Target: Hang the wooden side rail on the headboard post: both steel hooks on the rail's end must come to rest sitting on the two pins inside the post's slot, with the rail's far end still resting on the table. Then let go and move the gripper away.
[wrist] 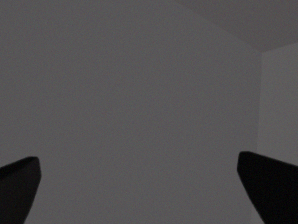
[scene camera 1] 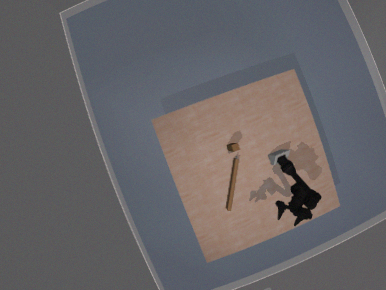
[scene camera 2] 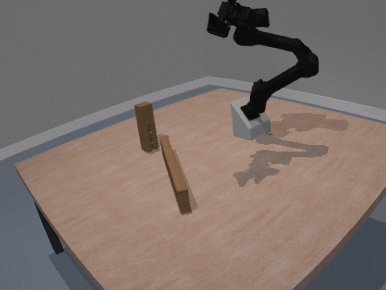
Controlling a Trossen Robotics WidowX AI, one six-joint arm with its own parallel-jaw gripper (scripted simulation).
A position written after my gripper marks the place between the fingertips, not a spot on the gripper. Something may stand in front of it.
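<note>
With my gripper [wrist: 142, 164] open, I hold nothing in it. I see a wooden headboard post [scene camera 2: 145, 119], and there is a wooden side rail [scene camera 2: 180, 190] as well, though in the wrist view the rail is out of frame.
</note>
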